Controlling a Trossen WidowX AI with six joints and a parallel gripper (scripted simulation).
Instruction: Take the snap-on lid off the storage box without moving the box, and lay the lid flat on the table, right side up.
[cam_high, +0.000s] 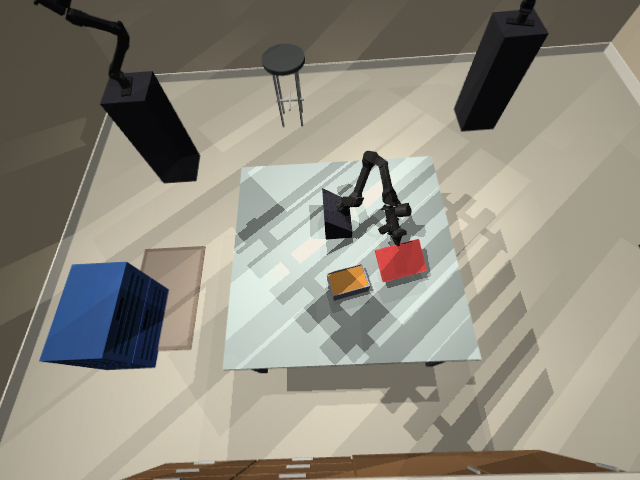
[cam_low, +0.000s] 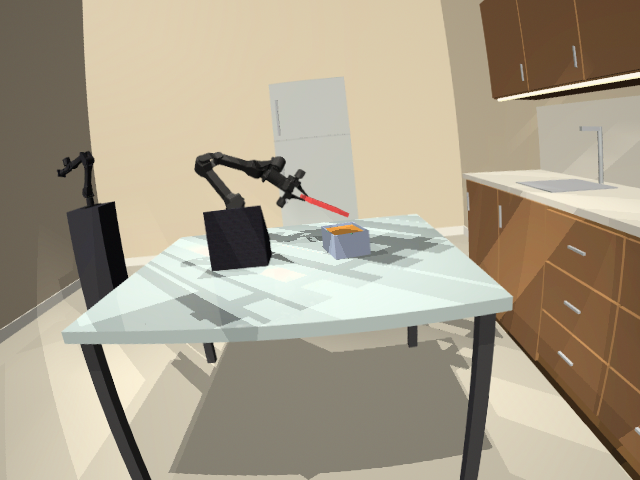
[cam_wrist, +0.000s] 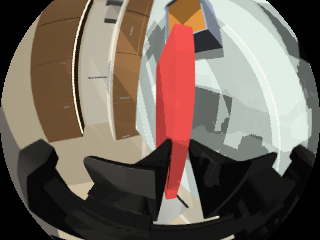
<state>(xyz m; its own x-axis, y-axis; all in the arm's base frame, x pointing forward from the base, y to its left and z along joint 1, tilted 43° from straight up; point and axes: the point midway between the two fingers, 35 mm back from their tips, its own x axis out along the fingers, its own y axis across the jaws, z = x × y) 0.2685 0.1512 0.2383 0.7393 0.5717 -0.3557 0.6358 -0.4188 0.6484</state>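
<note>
The lid lies 70 mm ahead of my gripper tip, 10 mm to the left of it and 30 mm below it. The rest, counted from my gripper tip: grey storage box: 140 mm ahead, 270 mm to the right, 140 mm below.
</note>
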